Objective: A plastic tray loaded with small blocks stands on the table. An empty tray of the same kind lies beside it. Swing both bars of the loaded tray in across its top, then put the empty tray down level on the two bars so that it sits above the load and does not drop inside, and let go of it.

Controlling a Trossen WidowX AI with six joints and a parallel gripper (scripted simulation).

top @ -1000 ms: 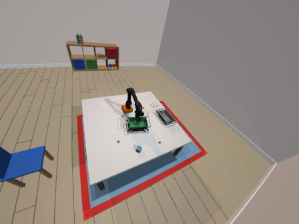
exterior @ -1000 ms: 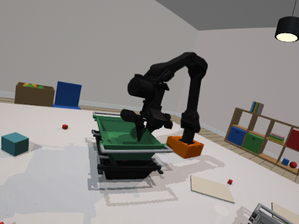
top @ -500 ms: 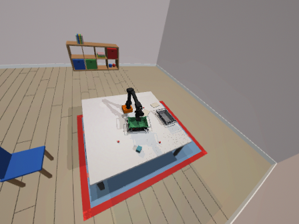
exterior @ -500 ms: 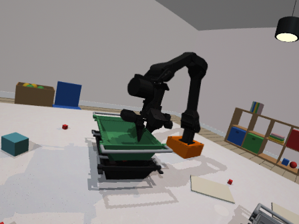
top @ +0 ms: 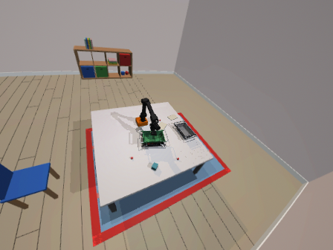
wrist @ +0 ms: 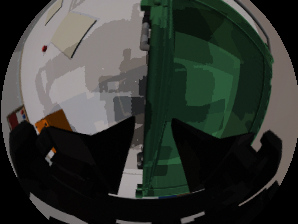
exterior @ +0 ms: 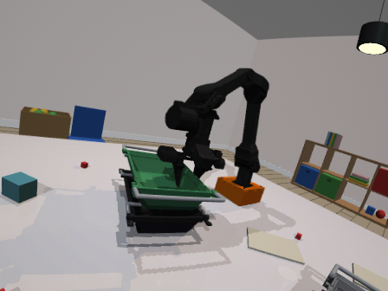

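The green tray is 70 mm ahead of my gripper tip, 30 mm to the right of it and 30 mm above it. The rest, counted from my gripper tip: teal cube 370 mm ahead, 190 mm to the right, 60 mm below.
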